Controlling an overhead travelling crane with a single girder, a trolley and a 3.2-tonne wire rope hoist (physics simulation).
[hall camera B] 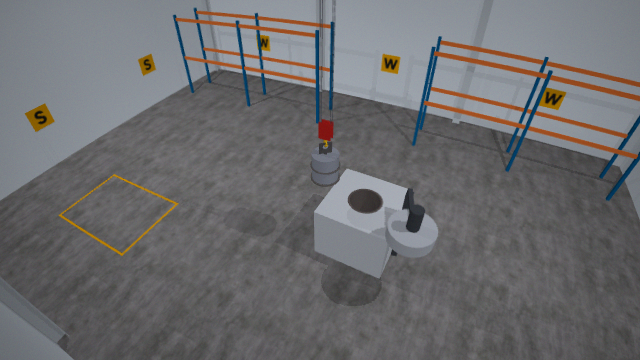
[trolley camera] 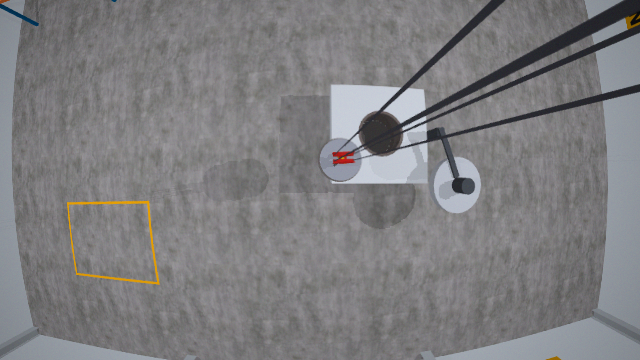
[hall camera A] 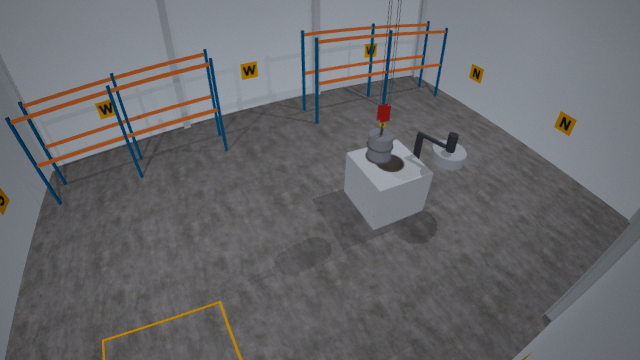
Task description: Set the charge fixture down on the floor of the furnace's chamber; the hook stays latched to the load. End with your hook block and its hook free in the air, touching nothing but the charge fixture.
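Note:
The charge fixture (hall camera A: 380,147) (hall camera B: 325,168) (trolley camera: 331,172), a grey ribbed drum, hangs upright in the air below the red hook block (hall camera A: 384,113) (hall camera B: 326,130). The yellow hook (hall camera A: 382,125) (hall camera B: 326,143) (trolley camera: 343,158) is latched to the dark lug on its top. The furnace (hall camera A: 406,200) (hall camera B: 350,242) (trolley camera: 347,100) is a white box with a round dark chamber opening (hall camera A: 392,163) (hall camera B: 365,201) (trolley camera: 381,142) in its top. In the trolley view the fixture overlaps the furnace's lower left top corner, left of and below the opening. The chamber floor is hard to make out.
The round lid (hall camera A: 448,159) (hall camera B: 412,244) (trolley camera: 456,201) stands swung aside on a dark arm (hall camera A: 431,137) (trolley camera: 449,152) beside the furnace. Blue and orange racks (hall camera A: 316,80) (hall camera B: 317,75) line the W wall. A yellow outlined square (hall camera A: 162,321) (hall camera B: 91,235) (trolley camera: 108,202) marks the floor.

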